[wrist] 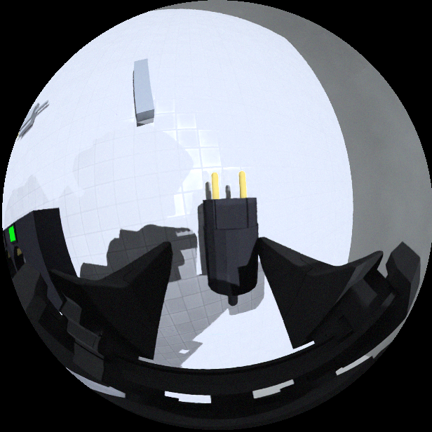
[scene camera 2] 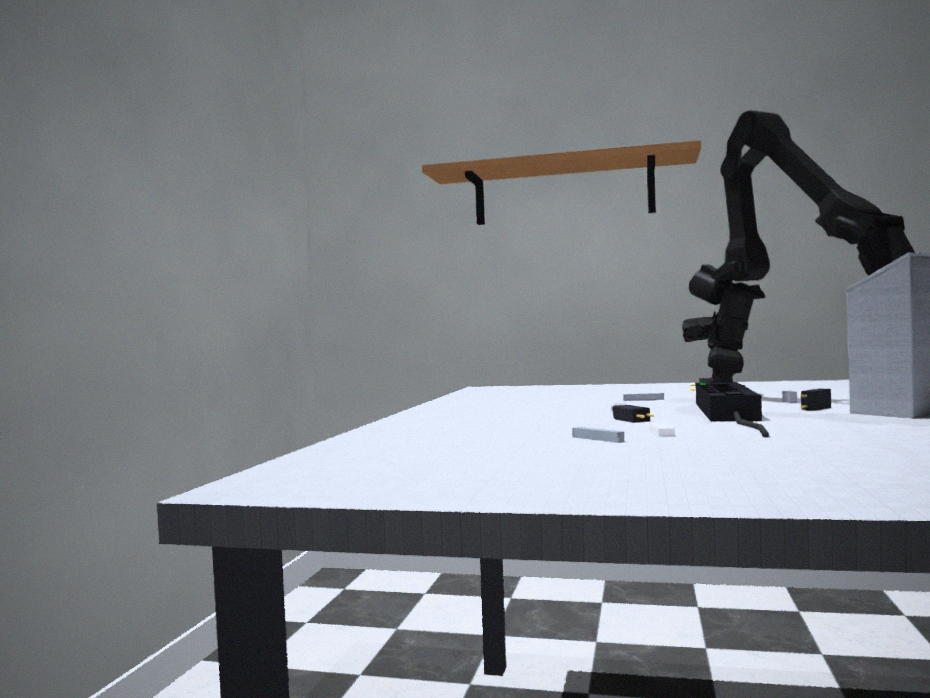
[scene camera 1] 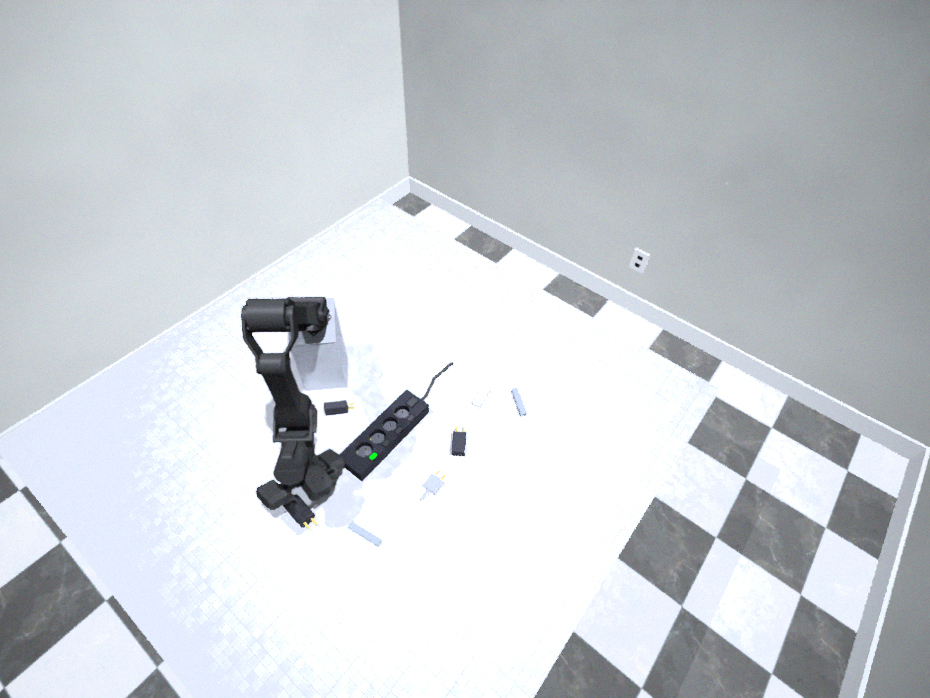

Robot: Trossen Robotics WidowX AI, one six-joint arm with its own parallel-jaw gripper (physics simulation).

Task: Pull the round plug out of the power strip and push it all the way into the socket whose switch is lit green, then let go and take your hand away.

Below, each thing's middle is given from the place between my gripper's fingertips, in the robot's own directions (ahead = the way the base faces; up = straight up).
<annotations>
I see my gripper 1 cm to the left of the round black plug (wrist: pixel 230 231), 1 cm past it and 1 cm above it. Also, from my hand: black power strip (scene camera 1: pixel 379 439) (33 cm to the left, 3 cm ahead).
</annotations>
